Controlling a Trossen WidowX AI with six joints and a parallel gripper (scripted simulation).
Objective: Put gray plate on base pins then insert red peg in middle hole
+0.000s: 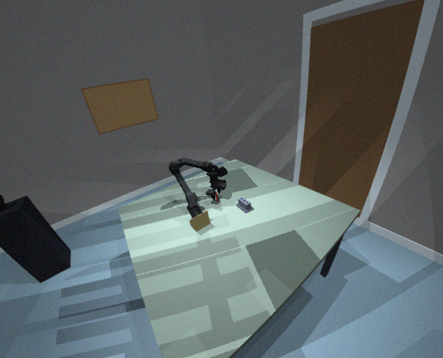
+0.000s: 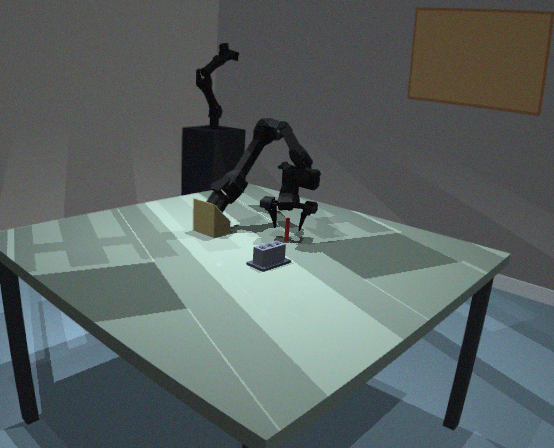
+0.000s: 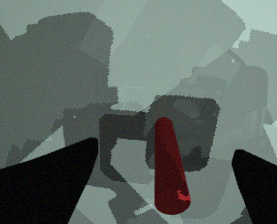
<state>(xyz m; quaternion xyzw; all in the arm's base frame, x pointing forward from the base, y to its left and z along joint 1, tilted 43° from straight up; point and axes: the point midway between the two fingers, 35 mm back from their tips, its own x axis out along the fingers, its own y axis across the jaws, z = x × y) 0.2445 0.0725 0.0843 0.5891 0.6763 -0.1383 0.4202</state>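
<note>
Now: the red peg right at my gripper tip. Round my gripper tip: base (90 mm ahead, 210 mm to the right, 30 mm below); gray plate (90 mm ahead, 210 mm to the right).
</note>
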